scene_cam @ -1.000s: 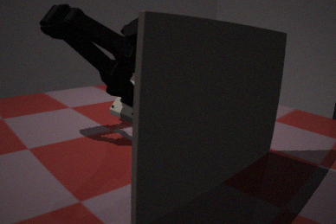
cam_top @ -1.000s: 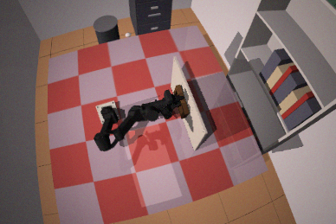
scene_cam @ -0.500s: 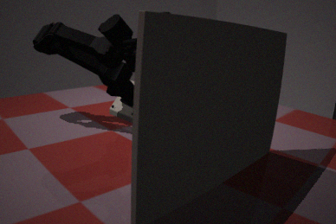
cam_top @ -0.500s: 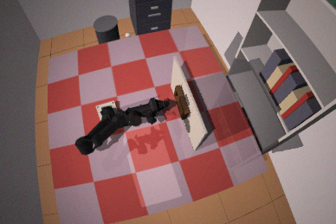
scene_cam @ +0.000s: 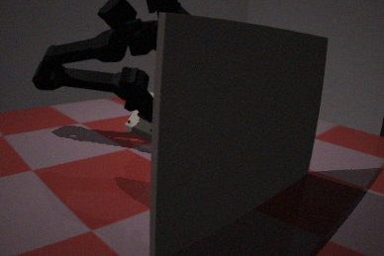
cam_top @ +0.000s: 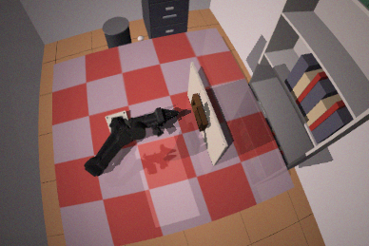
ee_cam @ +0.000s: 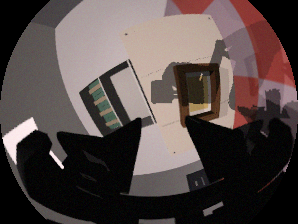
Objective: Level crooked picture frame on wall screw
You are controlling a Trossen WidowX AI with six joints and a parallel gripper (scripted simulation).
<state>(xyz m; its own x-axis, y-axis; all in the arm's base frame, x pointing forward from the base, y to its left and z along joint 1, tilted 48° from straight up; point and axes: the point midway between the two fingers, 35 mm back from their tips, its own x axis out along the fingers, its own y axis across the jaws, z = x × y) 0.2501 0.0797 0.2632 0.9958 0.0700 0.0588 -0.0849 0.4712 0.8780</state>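
Now: gripper tip 13 cm short of the brown picture frame, 11 cm above it and 3 cm to the right of it. Round my gripper tip: cream wall panel (14 cm ahead, 13 cm below, 2 cm to the left).
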